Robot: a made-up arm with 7 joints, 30 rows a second.
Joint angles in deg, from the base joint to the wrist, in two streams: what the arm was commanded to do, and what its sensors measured. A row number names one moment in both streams.
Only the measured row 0 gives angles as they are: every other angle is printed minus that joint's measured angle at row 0.
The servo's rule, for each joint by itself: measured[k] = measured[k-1] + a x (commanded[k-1-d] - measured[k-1]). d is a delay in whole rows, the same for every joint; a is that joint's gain. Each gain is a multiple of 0.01, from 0.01 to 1. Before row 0 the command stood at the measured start. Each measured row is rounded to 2 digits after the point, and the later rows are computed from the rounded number. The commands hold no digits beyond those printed.
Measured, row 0: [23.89, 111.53, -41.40, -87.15, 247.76, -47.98, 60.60]
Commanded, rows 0 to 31: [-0.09, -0.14, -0.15, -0.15, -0.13, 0.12, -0.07]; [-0.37, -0.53, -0.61, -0.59, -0.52, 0.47, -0.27]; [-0.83, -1.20, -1.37, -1.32, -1.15, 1.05, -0.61]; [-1.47, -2.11, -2.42, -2.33, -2.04, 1.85, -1.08]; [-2.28, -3.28, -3.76, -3.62, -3.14, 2.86, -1.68]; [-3.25, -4.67, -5.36, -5.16, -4.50, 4.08, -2.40]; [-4.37, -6.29, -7.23, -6.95, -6.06, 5.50, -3.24]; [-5.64, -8.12, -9.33, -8.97, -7.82, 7.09, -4.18]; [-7.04, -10.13, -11.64, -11.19, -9.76, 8.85, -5.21]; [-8.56, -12.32, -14.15, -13.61, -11.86, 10.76, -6.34]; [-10.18, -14.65, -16.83, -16.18, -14.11, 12.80, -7.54]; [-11.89, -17.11, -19.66, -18.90, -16.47, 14.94, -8.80]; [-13.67, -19.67, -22.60, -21.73, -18.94, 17.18, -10.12]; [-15.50, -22.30, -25.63, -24.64, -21.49, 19.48, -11.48]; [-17.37, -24.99, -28.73, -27.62, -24.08, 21.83, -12.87]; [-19.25, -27.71, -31.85, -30.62, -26.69, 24.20, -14.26]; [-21.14, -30.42, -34.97, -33.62, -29.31, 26.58, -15.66]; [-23.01, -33.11, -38.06, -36.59, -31.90, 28.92, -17.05]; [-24.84, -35.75, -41.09, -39.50, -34.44, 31.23, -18.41]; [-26.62, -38.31, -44.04, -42.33, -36.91, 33.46, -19.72]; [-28.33, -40.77, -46.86, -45.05, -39.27, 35.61, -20.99]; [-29.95, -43.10, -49.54, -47.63, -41.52, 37.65, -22.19]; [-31.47, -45.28, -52.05, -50.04, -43.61, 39.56, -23.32]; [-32.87, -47.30, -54.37, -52.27, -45.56, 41.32, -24.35]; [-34.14, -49.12, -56.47, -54.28, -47.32, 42.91, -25.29]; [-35.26, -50.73, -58.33, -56.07, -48.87, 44.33, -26.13]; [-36.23, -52.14, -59.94, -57.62, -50.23, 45.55, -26.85]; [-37.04, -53.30, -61.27, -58.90, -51.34, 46.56, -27.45]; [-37.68, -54.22, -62.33, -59.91, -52.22, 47.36, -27.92]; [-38.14, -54.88, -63.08, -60.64, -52.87, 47.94, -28.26]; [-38.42, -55.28, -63.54, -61.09, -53.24, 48.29, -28.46]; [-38.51, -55.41, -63.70, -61.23, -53.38, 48.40, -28.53]
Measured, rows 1 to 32: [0.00, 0.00, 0.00, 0.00, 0.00, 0.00, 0.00]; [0.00, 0.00, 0.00, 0.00, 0.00, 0.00, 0.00]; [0.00, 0.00, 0.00, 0.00, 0.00, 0.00, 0.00]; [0.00, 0.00, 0.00, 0.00, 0.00, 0.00, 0.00]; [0.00, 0.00, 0.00, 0.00, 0.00, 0.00, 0.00]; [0.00, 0.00, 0.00, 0.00, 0.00, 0.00, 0.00]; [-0.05, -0.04, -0.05, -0.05, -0.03, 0.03, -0.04]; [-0.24, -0.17, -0.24, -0.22, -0.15, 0.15, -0.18]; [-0.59, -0.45, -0.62, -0.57, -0.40, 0.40, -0.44]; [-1.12, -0.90, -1.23, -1.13, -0.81, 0.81, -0.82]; [-1.82, -1.54, -2.09, -1.93, -1.39, 1.38, -1.34]; [-2.68, -2.39, -3.20, -2.96, -2.17, 2.14, -1.98]; [-3.69, -3.44, -4.57, -4.24, -3.14, 3.08, -2.74]; [-4.86, -4.70, -6.19, -5.75, -4.31, 4.20, -3.60]; [-6.17, -6.17, -8.04, -7.49, -5.67, 5.50, -4.57]; [-7.60, -7.83, -10.12, -9.45, -7.22, 6.97, -5.63]; [-9.15, -9.67, -12.40, -11.60, -8.94, 8.60, -6.78]; [-10.79, -11.68, -14.87, -13.94, -10.82, 10.38, -7.99]; [-12.52, -13.84, -17.50, -16.43, -12.85, 12.28, -9.27]; [-14.31, -16.12, -20.26, -19.06, -15.01, 14.30, -10.60]; [-16.15, -18.51, -23.14, -21.80, -17.28, 16.41, -11.96]; [-18.01, -20.99, -26.10, -24.62, -19.63, 18.59, -13.34]; [-19.89, -23.54, -29.12, -27.50, -22.05, 20.83, -14.73]; [-21.76, -26.12, -32.16, -30.41, -24.51, 23.10, -16.12]; [-23.61, -28.72, -35.20, -33.32, -26.99, 25.38, -17.49]; [-25.42, -31.31, -38.21, -36.20, -29.47, 27.64, -18.83]; [-27.17, -33.86, -41.15, -39.03, -31.92, 29.87, -20.13]; [-28.84, -36.35, -44.00, -41.78, -34.32, 32.05, -21.37]; [-30.42, -38.76, -46.74, -44.42, -36.64, 34.15, -22.54]; [-31.89, -41.07, -49.33, -46.93, -38.87, 36.16, -23.63]; [-33.24, -43.24, -51.76, -49.28, -40.98, 38.05, -24.63]; [-34.45, -45.26, -53.99, -51.45, -42.95, 39.81, -25.53]
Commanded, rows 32 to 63: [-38.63, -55.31, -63.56, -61.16, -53.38, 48.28, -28.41]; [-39.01, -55.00, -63.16, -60.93, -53.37, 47.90, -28.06]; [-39.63, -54.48, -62.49, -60.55, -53.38, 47.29, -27.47]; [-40.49, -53.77, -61.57, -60.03, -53.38, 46.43, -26.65]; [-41.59, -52.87, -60.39, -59.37, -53.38, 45.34, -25.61]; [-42.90, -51.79, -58.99, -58.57, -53.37, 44.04, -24.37]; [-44.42, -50.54, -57.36, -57.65, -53.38, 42.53, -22.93]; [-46.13, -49.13, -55.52, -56.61, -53.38, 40.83, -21.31]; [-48.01, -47.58, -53.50, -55.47, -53.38, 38.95, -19.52]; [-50.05, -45.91, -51.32, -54.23, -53.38, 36.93, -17.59]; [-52.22, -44.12, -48.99, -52.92, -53.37, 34.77, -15.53]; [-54.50, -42.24, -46.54, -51.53, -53.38, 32.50, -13.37]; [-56.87, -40.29, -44.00, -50.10, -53.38, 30.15, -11.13]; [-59.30, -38.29, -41.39, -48.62, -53.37, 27.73, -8.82]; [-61.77, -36.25, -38.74, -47.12, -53.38, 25.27, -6.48]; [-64.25, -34.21, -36.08, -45.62, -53.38, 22.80, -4.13]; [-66.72, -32.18, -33.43, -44.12, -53.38, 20.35, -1.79]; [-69.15, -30.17, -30.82, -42.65, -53.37, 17.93, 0.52]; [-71.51, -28.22, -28.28, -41.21, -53.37, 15.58, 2.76]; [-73.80, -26.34, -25.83, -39.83, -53.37, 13.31, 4.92]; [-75.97, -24.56, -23.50, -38.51, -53.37, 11.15, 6.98]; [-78.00, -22.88, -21.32, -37.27, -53.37, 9.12, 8.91]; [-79.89, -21.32, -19.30, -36.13, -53.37, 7.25, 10.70]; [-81.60, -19.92, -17.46, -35.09, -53.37, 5.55, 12.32]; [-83.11, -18.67, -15.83, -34.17, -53.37, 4.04, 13.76]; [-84.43, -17.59, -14.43, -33.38, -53.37, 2.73, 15.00]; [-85.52, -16.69, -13.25, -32.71, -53.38, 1.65, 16.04]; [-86.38, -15.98, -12.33, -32.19, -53.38, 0.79, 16.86]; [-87.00, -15.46, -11.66, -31.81, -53.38, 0.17, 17.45]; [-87.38, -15.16, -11.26, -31.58, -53.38, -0.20, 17.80]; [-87.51, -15.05, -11.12, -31.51, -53.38, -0.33, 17.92]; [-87.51, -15.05, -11.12, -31.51, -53.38, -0.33, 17.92]
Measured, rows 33 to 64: [-35.52, -47.12, -56.01, -53.42, -44.77, 41.42, -26.32]; [-36.43, -48.79, -57.80, -55.17, -46.41, 42.86, -27.00]; [-37.18, -50.26, -59.34, -56.69, -47.86, 44.12, -27.55]; [-37.76, -51.51, -60.61, -57.95, -49.11, 45.19, -27.98]; [-38.16, -52.53, -61.61, -58.95, -50.14, 46.06, -28.27]; [-38.37, -53.31, -62.32, -59.68, -50.95, 46.72, -28.43]; [-38.53, -53.85, -62.74, -60.15, -51.56, 47.16, -28.42]; [-38.82, -54.16, -62.88, -60.40, -52.01, 47.37, -28.20]; [-39.31, -54.25, -62.75, -60.45, -52.35, 47.35, -27.76]; [-40.02, -54.12, -62.35, -60.32, -52.61, 47.09, -27.09]; [-40.96, -53.78, -61.68, -60.02, -52.80, 46.60, -26.20]; [-42.12, -53.24, -60.77, -59.56, -52.94, 45.88, -25.10]; [-43.50, -52.51, -59.61, -58.95, -53.05, 44.94, -23.80]; [-45.08, -51.60, -58.22, -58.20, -53.13, 43.79, -22.31]; [-46.84, -50.51, -56.62, -57.33, -53.19, 42.43, -20.64]; [-48.77, -49.27, -54.82, -56.34, -53.24, 40.89, -18.81]; [-50.84, -47.88, -52.84, -55.25, -53.27, 39.18, -16.84]; [-53.04, -46.36, -50.70, -54.06, -53.30, 37.31, -14.76]; [-55.34, -44.72, -48.42, -52.79, -53.32, 35.31, -12.58]; [-57.72, -42.98, -46.03, -51.46, -53.33, 33.19, -10.32]; [-60.15, -41.16, -43.55, -50.07, -53.34, 30.97, -8.02]; [-62.61, -39.28, -41.01, -48.65, -53.35, 28.68, -5.69]; [-65.08, -37.36, -38.43, -47.20, -53.36, 26.35, -3.35]; [-67.52, -35.42, -35.84, -45.74, -53.36, 23.99, -1.03]; [-69.91, -33.48, -33.27, -44.29, -53.36, 21.64, 1.24]; [-72.24, -31.55, -30.74, -42.86, -53.36, 19.31, 3.45]; [-74.48, -29.66, -28.28, -41.47, -53.36, 17.03, 5.57]; [-76.59, -27.83, -25.91, -40.13, -53.36, 14.82, 7.57]; [-78.57, -26.07, -23.66, -38.85, -53.36, 12.70, 9.45]; [-80.39, -24.41, -21.55, -37.65, -53.36, 10.70, 11.17]; [-82.02, -22.86, -19.61, -36.54, -53.36, 8.84, 12.72]; [-83.47, -21.44, -17.85, -35.53, -53.36, 7.13, 14.09]
